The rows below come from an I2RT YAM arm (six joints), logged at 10 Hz.
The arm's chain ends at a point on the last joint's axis. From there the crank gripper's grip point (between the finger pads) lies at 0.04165 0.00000 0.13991 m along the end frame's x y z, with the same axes.
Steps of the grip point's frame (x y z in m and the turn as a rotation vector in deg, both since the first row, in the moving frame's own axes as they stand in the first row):
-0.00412, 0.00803, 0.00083, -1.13, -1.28, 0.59
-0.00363, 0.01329, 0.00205, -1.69, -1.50, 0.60
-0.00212, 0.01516, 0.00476, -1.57, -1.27, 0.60
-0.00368, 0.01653, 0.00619, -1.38, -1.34, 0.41
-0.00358, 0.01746, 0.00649, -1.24, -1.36, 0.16
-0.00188, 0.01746, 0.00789, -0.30, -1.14, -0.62
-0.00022, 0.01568, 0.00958, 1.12, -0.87, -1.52
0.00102, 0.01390, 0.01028, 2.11, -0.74, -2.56
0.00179, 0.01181, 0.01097, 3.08, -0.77, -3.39
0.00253, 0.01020, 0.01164, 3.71, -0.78, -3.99
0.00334, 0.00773, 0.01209, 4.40, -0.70, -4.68
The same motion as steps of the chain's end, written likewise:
-0.00097, 0.00485, -0.00003, -1.13, -1.28, 0.59
0.00007, 0.00873, 0.00108, -1.69, -1.50, 0.60
0.00101, 0.01089, 0.00393, -1.57, -1.27, 0.60
-0.00038, 0.01286, 0.00530, -1.38, -1.34, 0.41
-0.00024, 0.01431, 0.00557, -1.24, -1.36, 0.16
0.00091, 0.01716, 0.00709, -0.30, -1.14, -0.62
0.00196, 0.01950, 0.00900, 1.12, -0.87, -1.52
0.00299, 0.02088, 0.00988, 2.11, -0.74, -2.56
0.00397, 0.02174, 0.01069, 3.08, -0.77, -3.39
0.00485, 0.02209, 0.01147, 3.71, -0.78, -3.99
0.00563, 0.02180, 0.01214, 4.40, -0.70, -4.68

